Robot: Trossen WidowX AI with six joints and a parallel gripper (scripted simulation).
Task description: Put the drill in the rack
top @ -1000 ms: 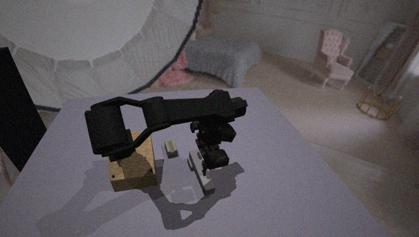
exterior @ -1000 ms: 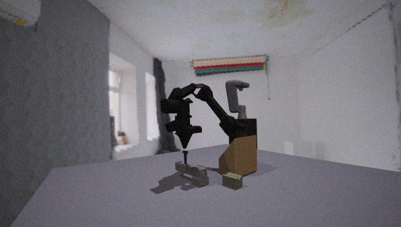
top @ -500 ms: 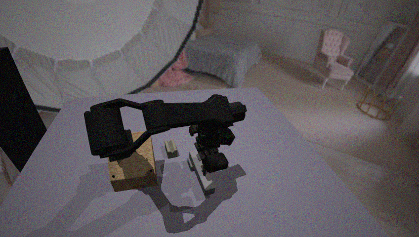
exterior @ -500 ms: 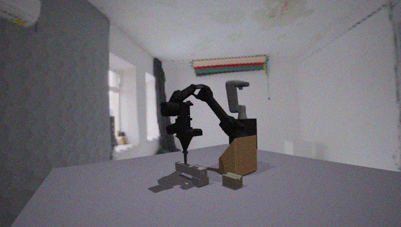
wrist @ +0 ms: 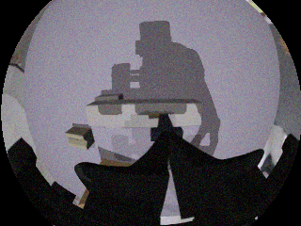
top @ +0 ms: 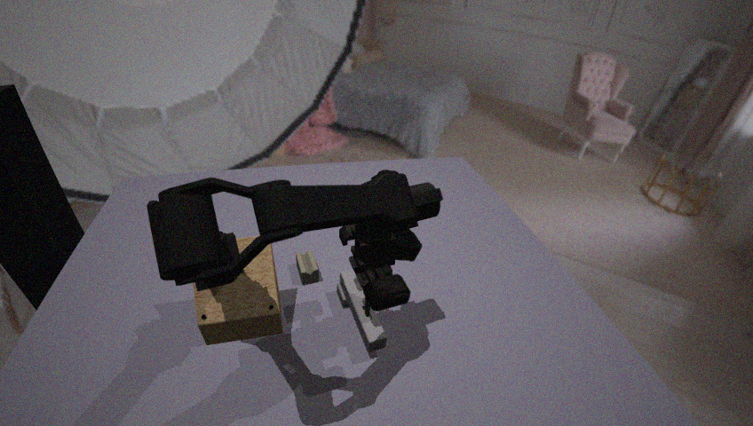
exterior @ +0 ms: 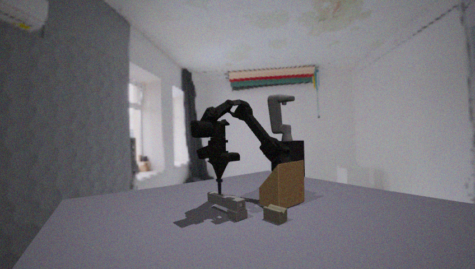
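Now: the key 30 mm below my gripper tip. From my gripper tip the other things lie so: rack (200 mm to the left, 100 mm below, 90 mm behind); then drill (70 mm below, 60 mm to the left).
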